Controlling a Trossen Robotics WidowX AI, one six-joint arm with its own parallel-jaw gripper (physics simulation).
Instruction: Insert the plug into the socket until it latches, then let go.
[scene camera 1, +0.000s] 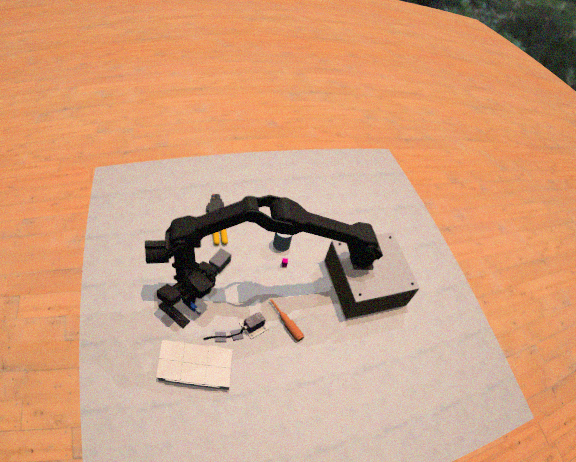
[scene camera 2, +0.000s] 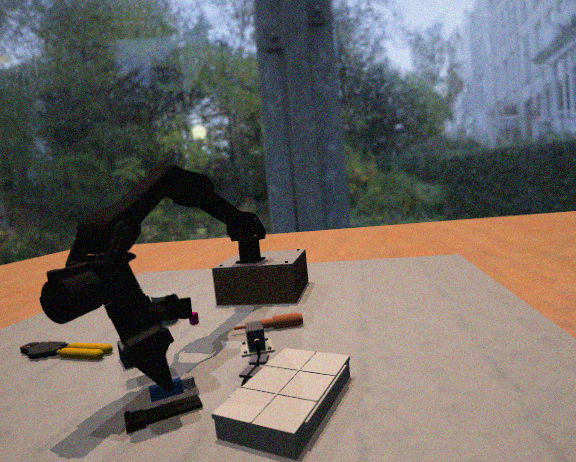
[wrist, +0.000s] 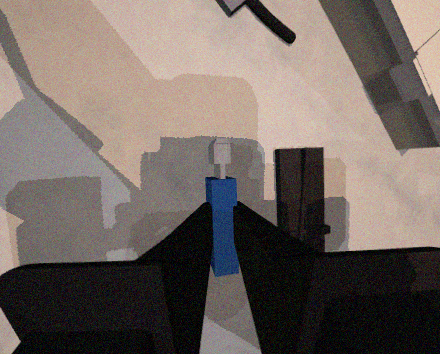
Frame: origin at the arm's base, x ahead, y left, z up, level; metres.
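Seen in the pictures: gripper, between the fingertips: (scene camera 1: 190, 306) (scene camera 2: 170, 389) (wrist: 221, 209); arm's base, origin of its link: (scene camera 1: 361, 260) (scene camera 2: 250, 261).
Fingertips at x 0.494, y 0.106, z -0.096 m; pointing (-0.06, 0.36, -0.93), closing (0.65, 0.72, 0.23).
Note:
Offsets run from my fingertips to a thing's top centre. "*": to the spot under its first point.
The plug {dy +0.001, dx -0.003, dz +0.012 m} (scene camera 1: 193, 306) (scene camera 2: 165, 390) (wrist: 223, 230) is a blue block with a grey tip, low over the mat beside a black bar. My gripper (scene camera 1: 191, 302) (scene camera 2: 170, 386) (wrist: 221, 209) is shut on the plug, with a dark finger against each side of the blue body. The grey tip points away from the fingers in the wrist view. The socket appears to be the dark grey box {dy +0.057, dx -0.176, dz +0.036 m} (scene camera 1: 255, 321) (scene camera 2: 255, 335) on a small cream plate, right of the gripper in both scene views. The socket does not show in the wrist view.
The black bar {dy +0.026, dx +0.048, dz +0.007 m} (scene camera 1: 173, 316) (scene camera 2: 163, 414) (wrist: 300, 190) lies close beside the plug. A cream-topped slab {dy +0.186, dx -0.018, dz +0.027 m} (scene camera 1: 195, 365) (scene camera 2: 300, 377) and a black cable {* dy +0.095, dx -0.075, dz -0.003 m} (scene camera 1: 216, 337) (wrist: 272, 22) are nearby. An orange screwdriver {dy +0.037, dx -0.269, dz +0.019 m} (scene camera 1: 291, 325), yellow-handled pliers {* dy -0.250, dx -0.091, dz +0.011 m} (scene camera 1: 223, 236), grey cube {dy -0.157, dx -0.083, dz +0.027 m} (scene camera 1: 220, 260), dark cup {dy -0.240, dx -0.279, dz +0.062 m} (scene camera 1: 282, 242) and magenta cube {dy -0.159, dx -0.281, dz +0.017 m} (scene camera 1: 285, 262) stand or lie around.

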